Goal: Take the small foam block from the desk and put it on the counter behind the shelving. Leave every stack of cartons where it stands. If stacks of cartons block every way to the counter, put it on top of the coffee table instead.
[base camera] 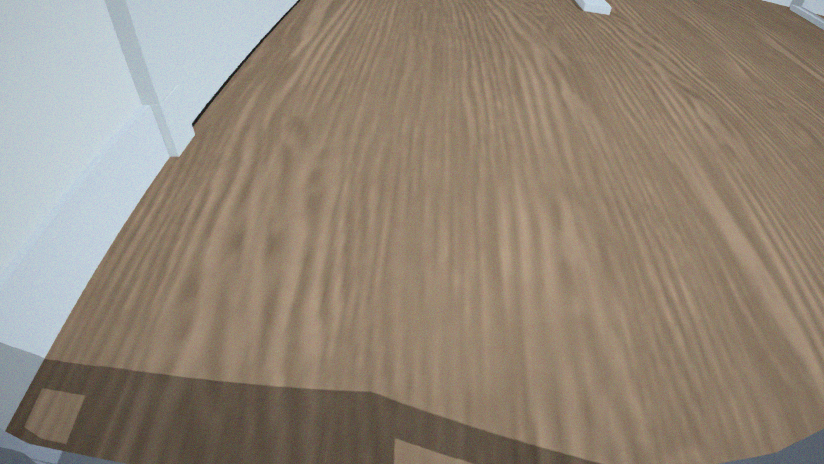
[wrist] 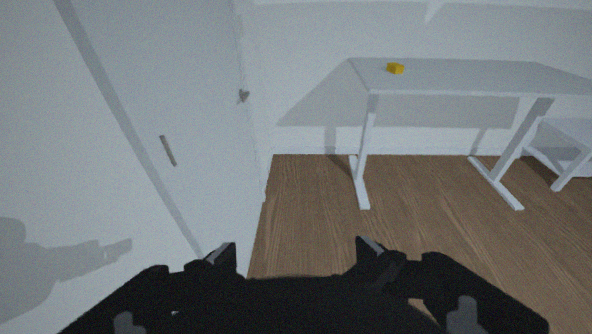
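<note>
A small yellow foam block (wrist: 395,68) lies on the white desk (wrist: 465,77), near its left end, in the wrist view. The desk stands against the far wall. A foot of the desk (base camera: 593,6) shows at the top edge of the base camera view. My gripper (wrist: 296,253) is open, with nothing between its fingers, and is well short of the desk. The low white table at the right edge of the wrist view (wrist: 570,131) may be the coffee table; part of it is cut off. The counter, the shelving and the carton stacks do not show in either view.
A white wall with a door (wrist: 200,115) runs along the left side, close by. The door has a handle (wrist: 243,95). The wooden floor (base camera: 432,201) (wrist: 310,220) stretches ahead towards the desk. Shadows fall on the left wall and on the near floor.
</note>
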